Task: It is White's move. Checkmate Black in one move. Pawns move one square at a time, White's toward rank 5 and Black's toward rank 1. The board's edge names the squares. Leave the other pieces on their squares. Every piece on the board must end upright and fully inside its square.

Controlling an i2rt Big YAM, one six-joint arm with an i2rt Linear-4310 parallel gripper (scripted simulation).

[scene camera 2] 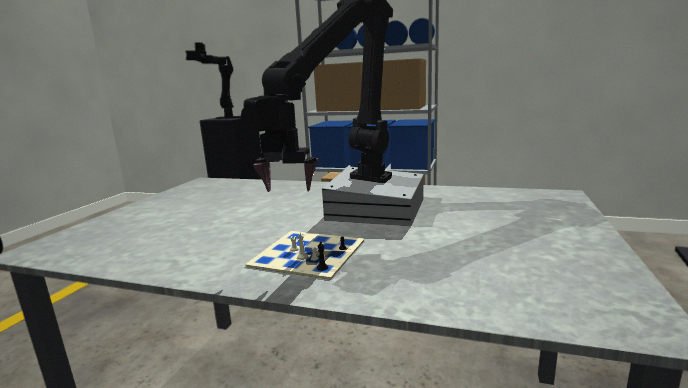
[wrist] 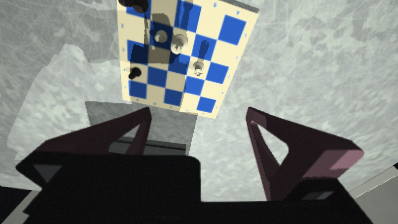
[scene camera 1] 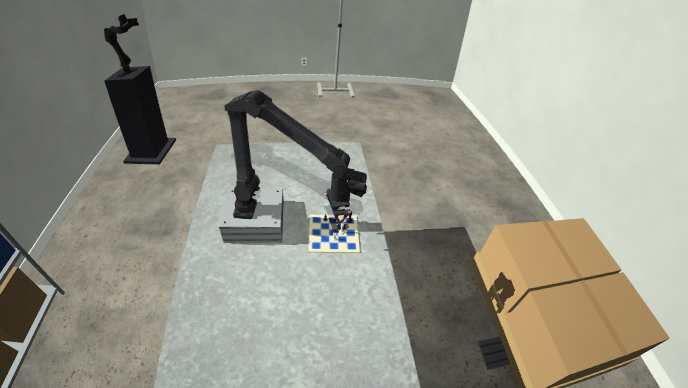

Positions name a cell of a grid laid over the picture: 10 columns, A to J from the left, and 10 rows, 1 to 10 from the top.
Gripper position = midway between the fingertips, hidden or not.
In view: my gripper (scene camera 2: E5) and a blue-and-cream chessboard (scene camera 2: E7).
The blue-and-cream chessboard shows as well in the wrist view (wrist: E4) and in scene camera 1 (scene camera 1: E6). My gripper is seen too in the wrist view (wrist: E6).
